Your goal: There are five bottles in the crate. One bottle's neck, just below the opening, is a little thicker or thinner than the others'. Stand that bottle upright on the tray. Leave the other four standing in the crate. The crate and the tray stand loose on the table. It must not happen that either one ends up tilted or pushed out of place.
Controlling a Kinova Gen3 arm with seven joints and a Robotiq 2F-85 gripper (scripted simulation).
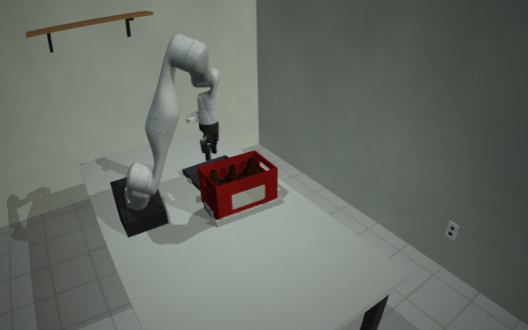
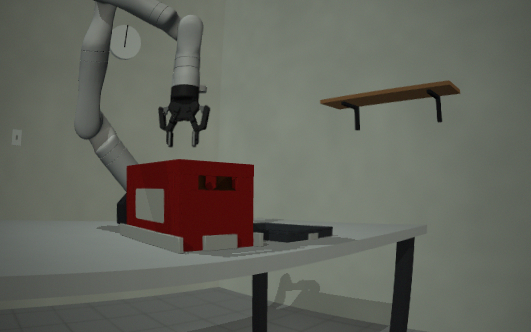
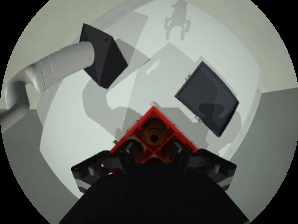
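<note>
Now: hand 16 cm above the red crate, 9 cm short of it and 4 cm to the left of it. From my hand the other things lie so: dark tray 24 cm to the left, 23 cm below, 8 cm ahead.
</note>
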